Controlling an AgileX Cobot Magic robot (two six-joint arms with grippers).
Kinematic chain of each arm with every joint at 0, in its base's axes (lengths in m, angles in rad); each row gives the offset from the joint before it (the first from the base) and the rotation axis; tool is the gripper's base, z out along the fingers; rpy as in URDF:
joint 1: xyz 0 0 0.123 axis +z
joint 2: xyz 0 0 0 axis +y
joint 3: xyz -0.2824 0 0.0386 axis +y
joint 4: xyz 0.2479 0 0.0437 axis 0.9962 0 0.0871
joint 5: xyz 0 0 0 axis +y
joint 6: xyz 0.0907 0 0.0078 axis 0.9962 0 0.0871
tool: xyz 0 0 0 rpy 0 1.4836 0
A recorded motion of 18 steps. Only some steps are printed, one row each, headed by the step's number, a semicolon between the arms.
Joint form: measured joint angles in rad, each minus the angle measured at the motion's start. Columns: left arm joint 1, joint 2, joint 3, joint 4, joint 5, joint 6; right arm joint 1, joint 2, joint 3, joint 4, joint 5, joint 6.
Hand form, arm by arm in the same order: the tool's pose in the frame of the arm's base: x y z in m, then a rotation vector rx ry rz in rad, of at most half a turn. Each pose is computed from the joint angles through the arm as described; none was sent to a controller.
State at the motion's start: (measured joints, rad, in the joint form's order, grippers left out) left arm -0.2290 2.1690 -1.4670 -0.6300 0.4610 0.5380; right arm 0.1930 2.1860 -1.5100 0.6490 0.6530 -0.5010
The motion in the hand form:
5: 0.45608 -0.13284 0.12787 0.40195 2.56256 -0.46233; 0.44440 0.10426 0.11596 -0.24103 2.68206 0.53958
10: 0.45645 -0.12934 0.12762 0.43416 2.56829 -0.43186; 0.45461 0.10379 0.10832 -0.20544 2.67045 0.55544
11: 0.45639 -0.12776 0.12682 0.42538 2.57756 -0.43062; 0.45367 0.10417 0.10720 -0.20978 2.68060 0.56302
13: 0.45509 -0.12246 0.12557 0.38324 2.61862 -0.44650; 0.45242 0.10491 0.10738 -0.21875 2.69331 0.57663
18: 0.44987 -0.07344 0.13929 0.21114 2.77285 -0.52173; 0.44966 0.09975 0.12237 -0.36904 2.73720 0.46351
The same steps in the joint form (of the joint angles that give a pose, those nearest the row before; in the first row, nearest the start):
5: 0.0010 0.0750 -0.1170 0.0230 0.0690 0.0020; -0.0310 0.0420 -0.0020 0.0020 -0.0530 0.0020
10: 0.0060 0.0750 -0.1200 0.0610 0.0770 -0.0010; -0.0370 0.0850 -0.0470 0.0270 -0.0600 0.0010
11: 0.0090 0.0760 -0.1200 0.0690 0.0820 -0.0130; -0.0370 0.0870 -0.0470 0.0270 -0.0490 0.0010
13: 0.0210 0.0760 -0.1200 0.0830 0.1150 -0.0560; -0.0370 0.0870 -0.0490 0.0270 -0.0290 0.0010
18: 0.1370 0.0390 -0.1270 0.1110 0.3190 -0.1530; -0.0360 0.0570 -0.0770 -0.1500 0.0500 0.0540

